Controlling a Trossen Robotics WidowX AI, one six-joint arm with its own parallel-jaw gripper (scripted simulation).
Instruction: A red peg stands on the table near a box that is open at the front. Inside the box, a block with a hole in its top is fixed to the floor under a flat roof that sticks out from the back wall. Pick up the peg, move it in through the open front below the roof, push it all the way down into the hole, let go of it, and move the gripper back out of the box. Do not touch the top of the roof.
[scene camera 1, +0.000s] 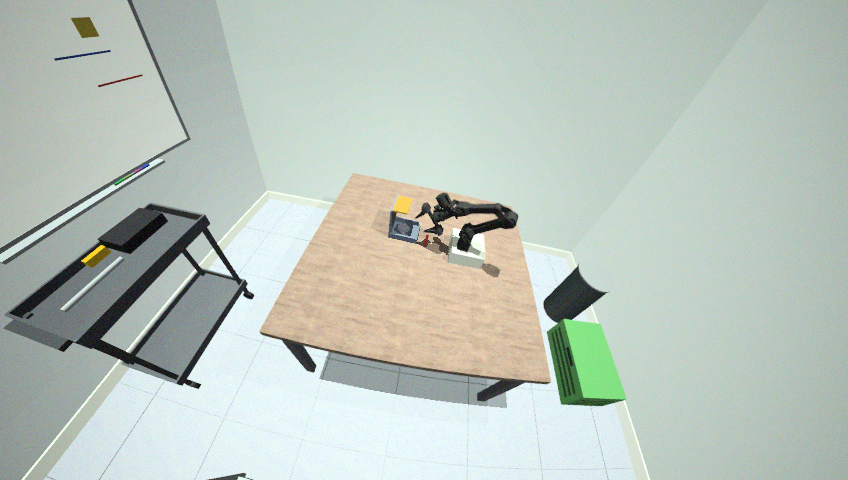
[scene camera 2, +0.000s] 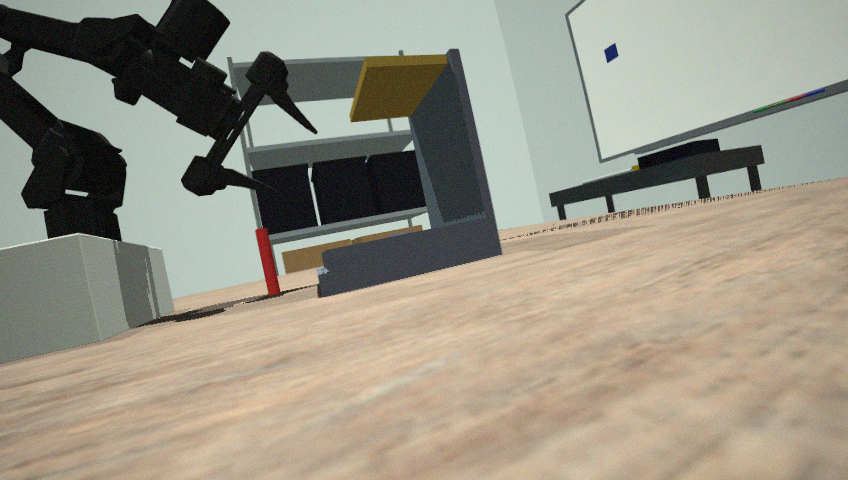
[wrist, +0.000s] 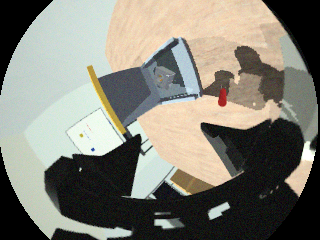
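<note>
My gripper (scene camera 2: 297, 163) is open and holds nothing; a red peg (scene camera 2: 262, 237) is visible as well. The wrist view also shows my gripper (wrist: 171, 131).
</note>
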